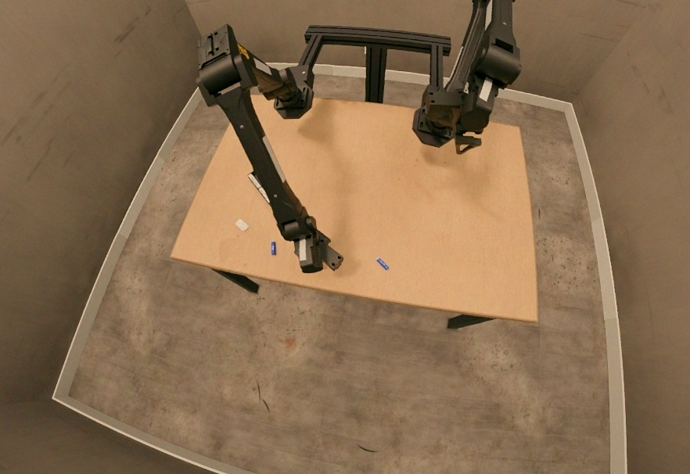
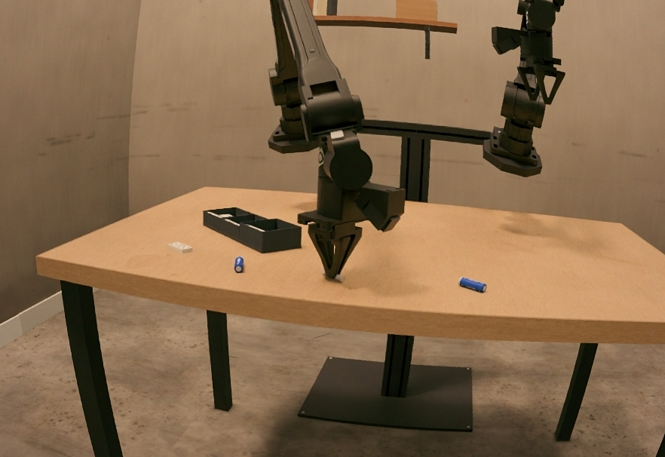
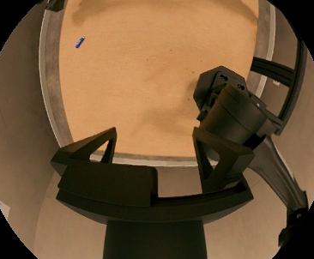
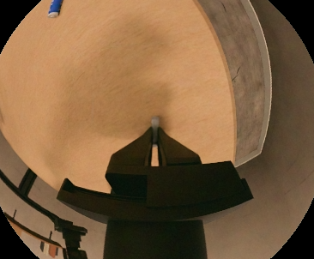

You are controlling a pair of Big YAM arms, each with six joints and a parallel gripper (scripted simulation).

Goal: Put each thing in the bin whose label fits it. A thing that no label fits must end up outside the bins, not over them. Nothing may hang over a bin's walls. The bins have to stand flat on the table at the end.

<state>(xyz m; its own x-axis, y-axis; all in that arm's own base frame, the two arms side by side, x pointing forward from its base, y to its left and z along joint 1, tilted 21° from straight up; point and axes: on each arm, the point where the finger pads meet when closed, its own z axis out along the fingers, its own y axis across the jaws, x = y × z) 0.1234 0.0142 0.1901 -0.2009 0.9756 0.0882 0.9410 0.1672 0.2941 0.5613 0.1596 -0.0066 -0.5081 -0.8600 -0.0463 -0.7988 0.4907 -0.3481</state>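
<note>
My right hand is 230 mm to the left of the black bin tray, 190 mm past it and 10 mm below it. Round my right hand: eraser 300 mm to the right, 250 mm behind; white bolt right at my right hand; flat white block 300 mm to the right, 40 mm behind, 10 mm below.
</note>
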